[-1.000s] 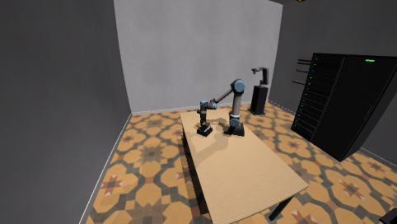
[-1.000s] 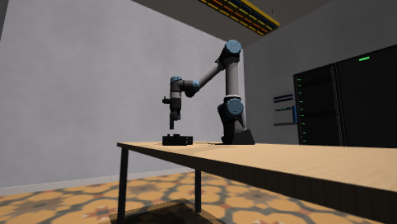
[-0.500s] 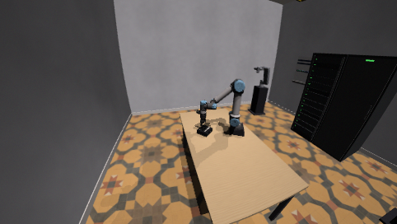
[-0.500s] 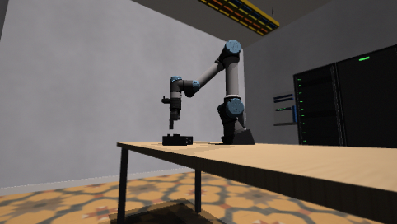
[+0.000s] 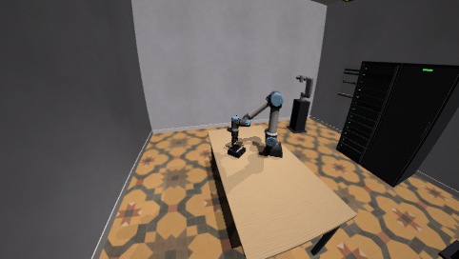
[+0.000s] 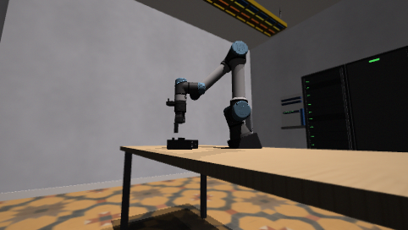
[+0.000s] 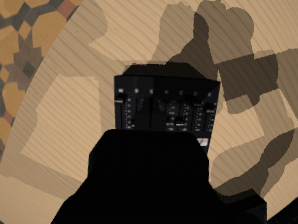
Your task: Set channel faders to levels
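Right now the master fader cap is 50 mm below my hand, 40 mm to the left of it and 30 mm ahead of it.
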